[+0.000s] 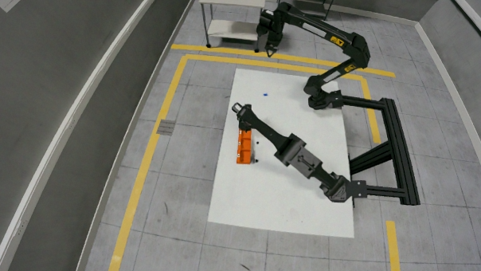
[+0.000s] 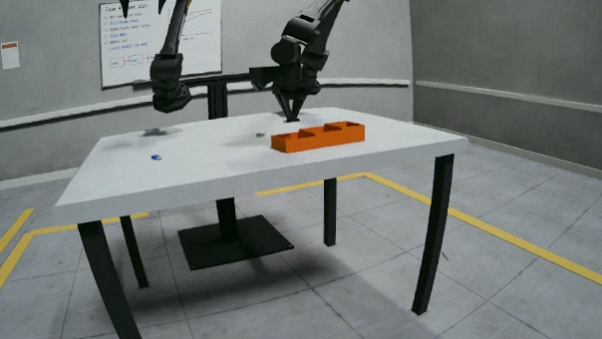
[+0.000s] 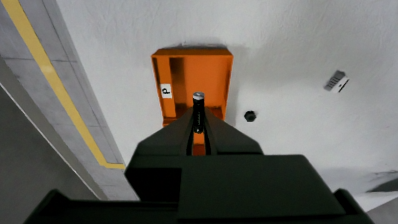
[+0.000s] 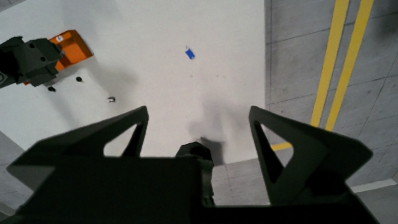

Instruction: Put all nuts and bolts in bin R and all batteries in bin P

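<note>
Right now the orange bin is 80 mm to the left of my left hand, 50 mm below it and 10 mm ahead of it. Round my left hand: pale part 190 mm behind, 70 mm below; blue item 340 mm to the right, 150 mm behind, 70 mm below; black elongated item right at my left hand.
</note>
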